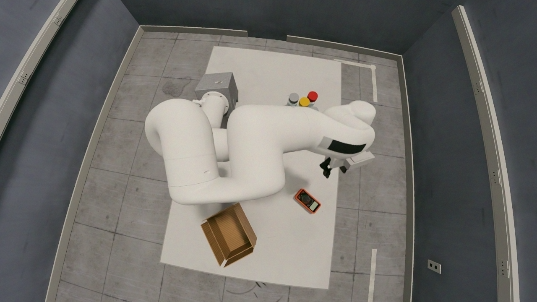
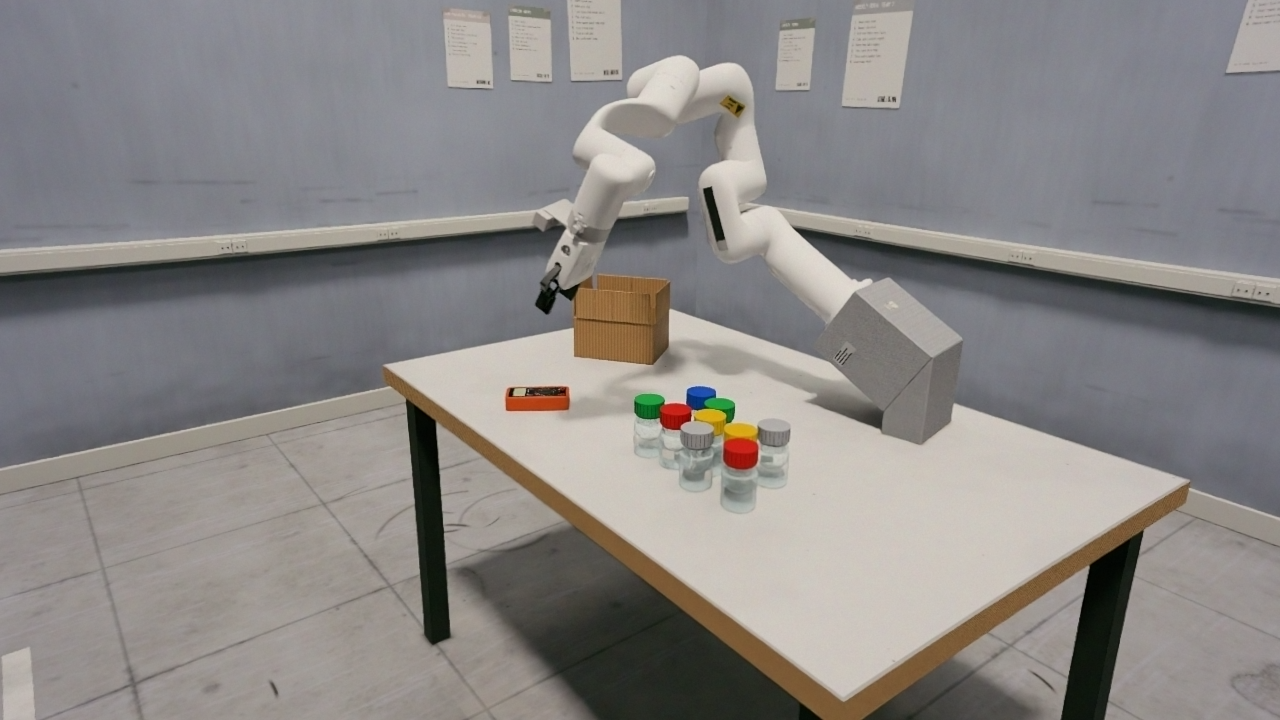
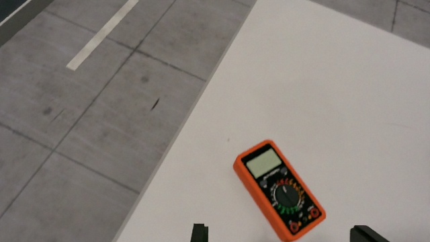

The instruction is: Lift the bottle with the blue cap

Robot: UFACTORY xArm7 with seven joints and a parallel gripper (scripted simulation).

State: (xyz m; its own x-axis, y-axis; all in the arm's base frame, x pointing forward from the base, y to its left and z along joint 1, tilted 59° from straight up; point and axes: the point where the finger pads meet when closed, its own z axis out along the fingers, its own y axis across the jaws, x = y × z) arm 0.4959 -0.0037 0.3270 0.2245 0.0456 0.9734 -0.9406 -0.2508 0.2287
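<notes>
The blue-capped bottle is 220 mm to the left of my hand, 220 mm below it and 160 mm behind it. The rest, counted from my hand: orange multimeter 250 mm below, 140 mm to the right, 40 mm behind.
</notes>
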